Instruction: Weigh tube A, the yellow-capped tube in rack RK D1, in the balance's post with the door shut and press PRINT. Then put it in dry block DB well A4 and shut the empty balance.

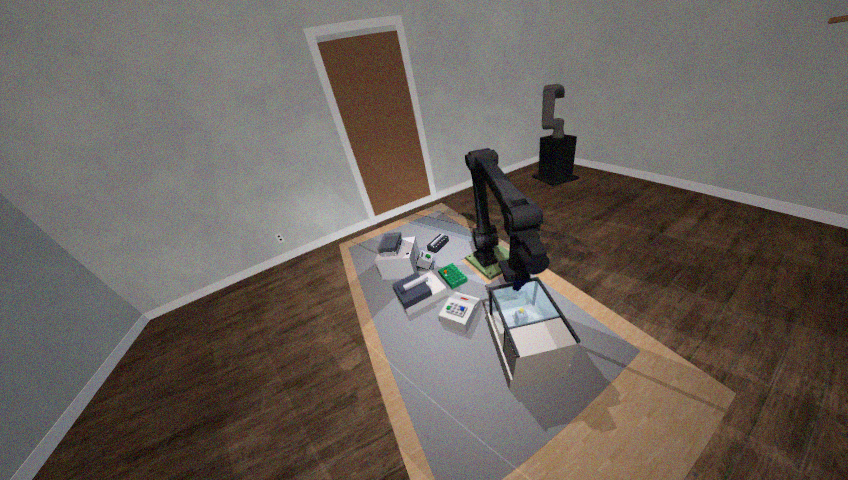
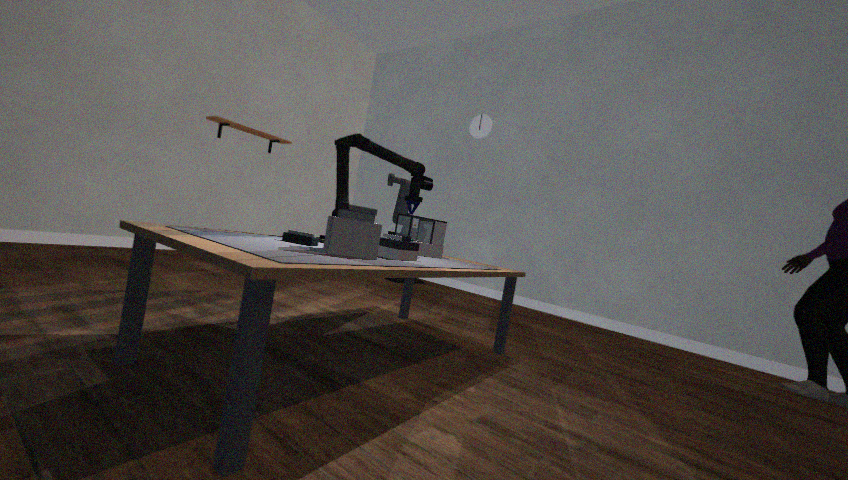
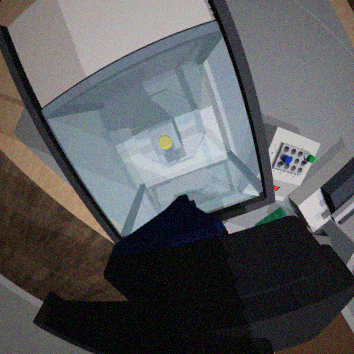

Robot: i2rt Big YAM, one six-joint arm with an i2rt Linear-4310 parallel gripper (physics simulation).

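Seen in the pictures: gripper, fingertip midpoint: [image 1: 516,289] [image 2: 411,214] [image 3: 184,200]; arm's base at its link origin: [image 1: 485,258].
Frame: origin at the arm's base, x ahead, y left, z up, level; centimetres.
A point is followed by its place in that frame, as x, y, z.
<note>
The balance [image 1: 537,346] @[13.7, 57.7, 18.7] [image 2: 437,237] @[19.3, 53.4, 9.9] [image 3: 246,88] @[17.0, 45.1, 19.6] is a white box with a dark-framed glass chamber. Tube A's yellow cap [image 1: 521,310] [image 3: 165,142] shows through the glass; the tube stands upright on the post in the middle of the chamber. The glass pane covers the chamber above the tube. My gripper [image 1: 517,285] @[8.9, 40.1, 20.3] [image 2: 413,208] @[8.9, 40.1, 20.3] [image 3: 184,200] @[8.9, 40.1, 20.3] has dark blue fingers that are shut and empty. It hangs just above the chamber's frame edge on the arm's side, outside the glass.
A white block with a grid of wells, a blue cap and a green knob [image 1: 457,309] @[25.5, 27.7, 5.1] [image 3: 294,159] @[26.7, 26.5, 4.2] stands beside the balance. A green rack [image 1: 452,274] @[19.6, 4.6, 1.2], a grey device [image 1: 417,290] @[37.7, 12.5, 6.3] and a white box [image 1: 394,256] @[43.4, -8.7, 12.0] stand further left. A person [image 2: 826,298] stands off to the right.
</note>
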